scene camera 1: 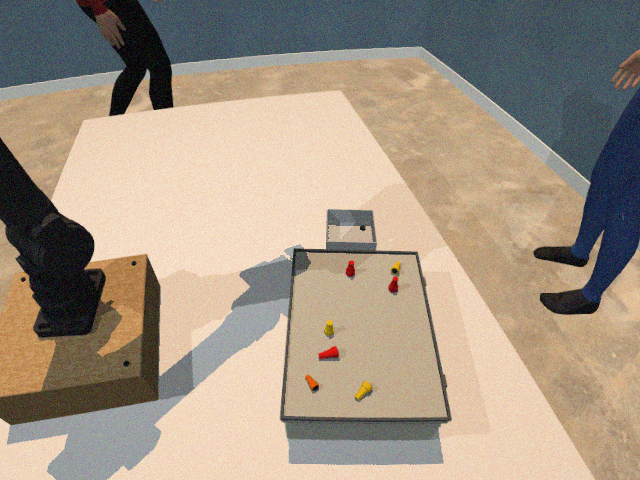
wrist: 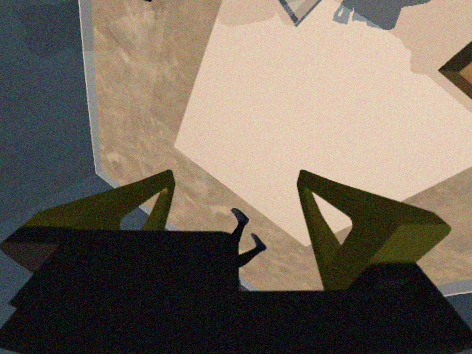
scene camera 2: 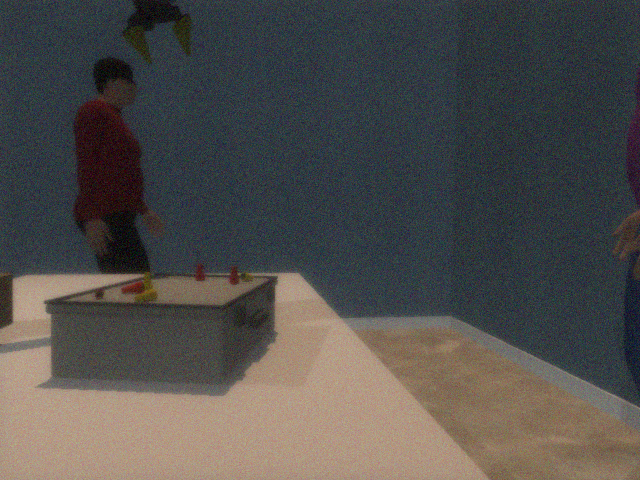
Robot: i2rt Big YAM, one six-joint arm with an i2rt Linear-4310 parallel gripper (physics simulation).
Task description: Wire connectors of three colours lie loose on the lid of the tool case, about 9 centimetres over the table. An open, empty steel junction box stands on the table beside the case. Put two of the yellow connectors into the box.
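Where they show: gripper, between the fingertips: [wrist: 235,176] [scene camera 2: 170,59]; arm's base, origin of its link: [scene camera 1: 73,304].
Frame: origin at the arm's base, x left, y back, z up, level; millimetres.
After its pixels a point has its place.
Observation:
My gripper [scene camera 2: 169,58] {x 339, y -325, z 460 mm} [wrist: 235,176] {x 339, y -325, z 460 mm} is open and empty, high above the table. The grey case's lid [scene camera 1: 382,335] {x -111, y -480, z -2 mm} carries three yellow connectors: one [scene camera 1: 395,268] {x 3, y -529, z 12 mm} [scene camera 2: 246,276] {x 0, y -534, z 7 mm} lies near the far right corner, one [scene camera 1: 329,328] {x -98, y -402, z 14 mm} [scene camera 2: 147,280] {x -99, y -404, z 12 mm} stands upright left of the middle, and one [scene camera 1: 363,390] {x -196, y -431, z 9 mm} [scene camera 2: 146,295] {x -199, y -433, z 6 mm} lies near the front edge. The steel junction box [scene camera 1: 351,245] {x 136, y -488, z -62 mm} [wrist: 296,21] {x 236, y -463, z -90 mm} stands open just beyond the case's far edge. No connector shows inside it, though a small dark round spot does. The box is hidden in scene camera 2.
Two red connectors [scene camera 1: 350,268] {x 9, y -454, z 16 mm} [scene camera 1: 393,284] {x -32, y -515, z 15 mm} stand near the lid's far end, the second close to the far yellow one. Another red connector [scene camera 1: 329,353] {x -136, y -396, z 10 mm} lies near the upright yellow one. An orange connector [scene camera 1: 311,382] {x -174, y -365, z 7 mm} lies front left. The arm's wooden base [scene camera 1: 149,330] {x -37, y -121, z -37 mm} is left of the case.

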